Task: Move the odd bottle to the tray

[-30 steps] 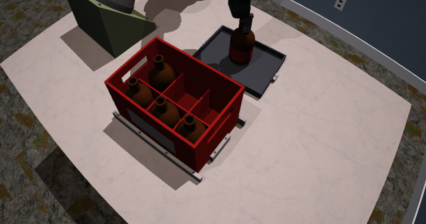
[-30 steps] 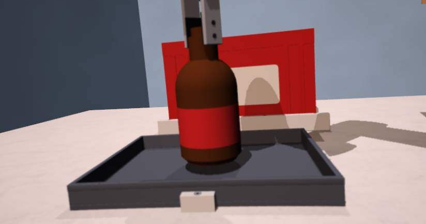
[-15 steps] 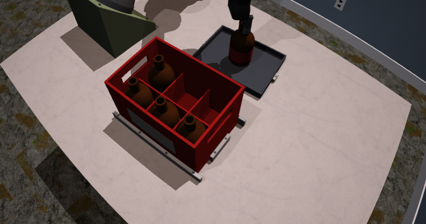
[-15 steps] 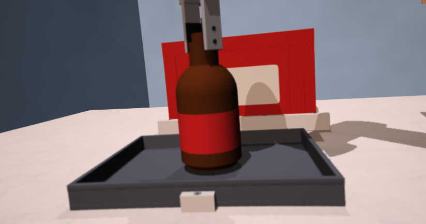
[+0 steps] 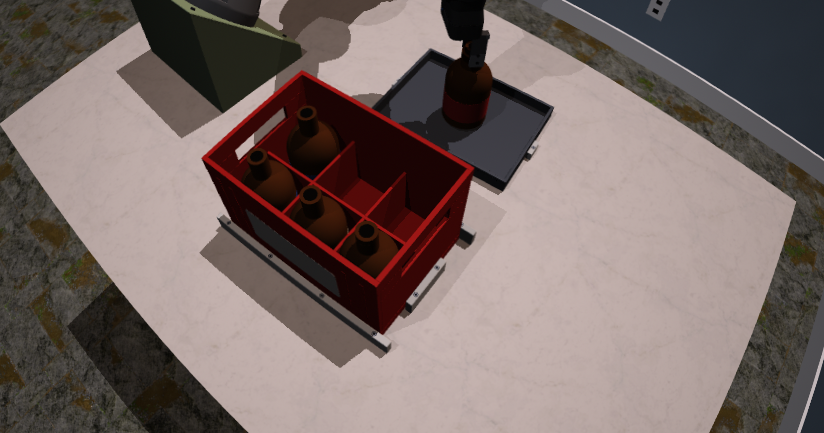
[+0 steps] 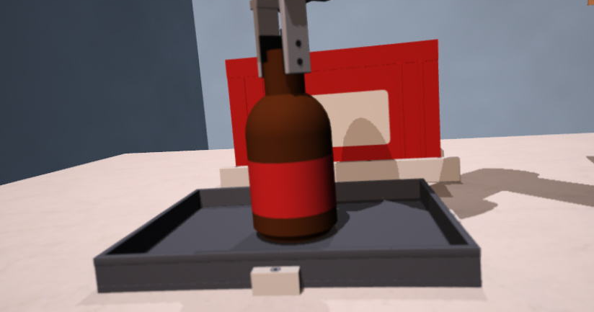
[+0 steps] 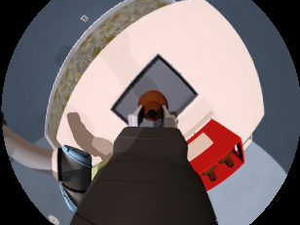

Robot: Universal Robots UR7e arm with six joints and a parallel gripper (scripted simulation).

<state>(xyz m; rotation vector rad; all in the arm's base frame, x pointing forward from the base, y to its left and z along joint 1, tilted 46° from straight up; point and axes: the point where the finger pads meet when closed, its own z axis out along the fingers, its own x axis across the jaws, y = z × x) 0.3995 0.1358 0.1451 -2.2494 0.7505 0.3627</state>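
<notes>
Right now my hand is 70 mm above the bottle. Also, from my hand: dark grey tray 150 mm below; red crate 290 mm to the right, 70 mm below, 20 mm ahead.
</notes>
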